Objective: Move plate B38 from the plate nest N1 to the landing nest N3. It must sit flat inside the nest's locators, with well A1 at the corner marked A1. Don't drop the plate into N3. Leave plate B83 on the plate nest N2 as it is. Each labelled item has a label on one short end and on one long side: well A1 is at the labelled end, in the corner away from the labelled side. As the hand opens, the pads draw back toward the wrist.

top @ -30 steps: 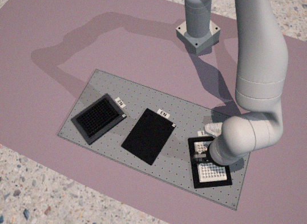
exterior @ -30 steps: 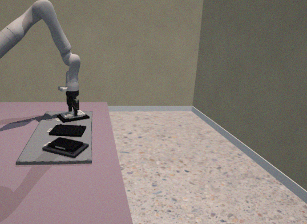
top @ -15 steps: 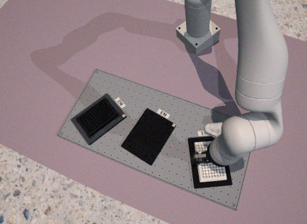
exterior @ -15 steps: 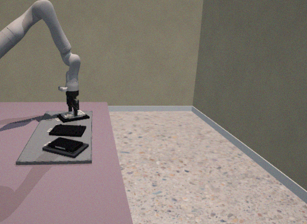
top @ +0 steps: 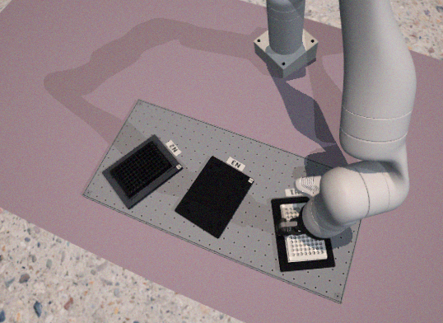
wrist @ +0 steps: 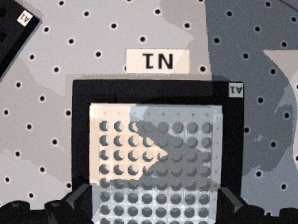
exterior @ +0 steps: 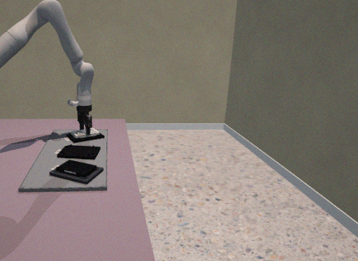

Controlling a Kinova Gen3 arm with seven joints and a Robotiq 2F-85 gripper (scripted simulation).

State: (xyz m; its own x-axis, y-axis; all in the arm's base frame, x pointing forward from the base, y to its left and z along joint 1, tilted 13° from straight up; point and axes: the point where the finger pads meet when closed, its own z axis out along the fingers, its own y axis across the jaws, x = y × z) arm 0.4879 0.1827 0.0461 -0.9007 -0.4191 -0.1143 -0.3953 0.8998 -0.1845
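The plate nest N1 lies 20 mm below my hand. Also, from my hand: N1 label: 90 mm behind, 40 mm to the right, 30 mm below; plate B38: 10 mm below; A1 corner mark: 150 mm to the right, 80 mm behind, 20 mm below.
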